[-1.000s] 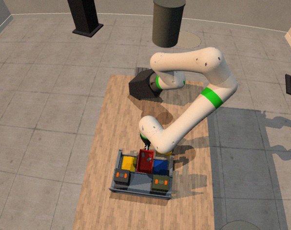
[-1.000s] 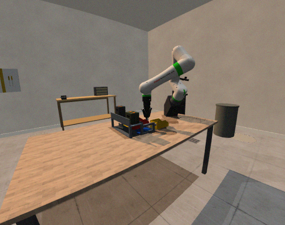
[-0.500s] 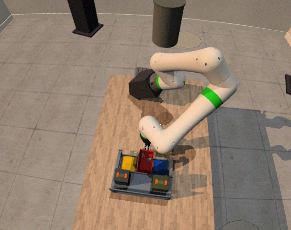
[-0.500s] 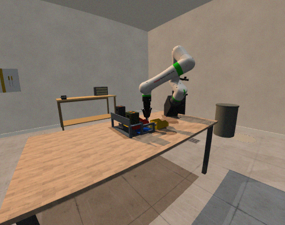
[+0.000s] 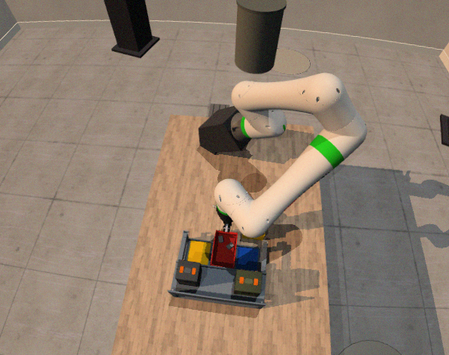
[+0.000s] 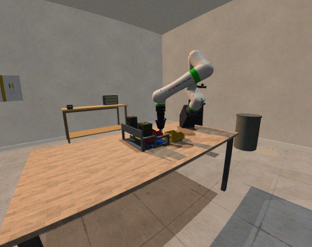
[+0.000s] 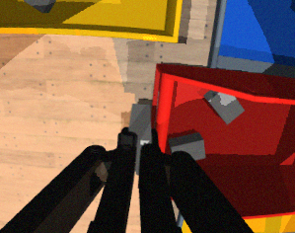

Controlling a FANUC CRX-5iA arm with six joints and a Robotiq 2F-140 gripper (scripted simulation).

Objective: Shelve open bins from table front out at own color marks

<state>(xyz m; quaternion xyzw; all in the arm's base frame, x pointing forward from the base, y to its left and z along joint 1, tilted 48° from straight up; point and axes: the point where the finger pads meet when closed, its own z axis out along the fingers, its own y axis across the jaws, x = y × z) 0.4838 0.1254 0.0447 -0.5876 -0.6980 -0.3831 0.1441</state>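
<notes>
The red bin lies 9 cm ahead of my hand and 3 cm to the left of it. Also, from my hand: yellow bin 10 cm to the left, 10 cm behind, 2 cm below; blue-marked place 15 cm to the left, 12 cm ahead, 5 cm below; red mark 15 cm ahead, 5 cm below, 4 cm to the left.
</notes>
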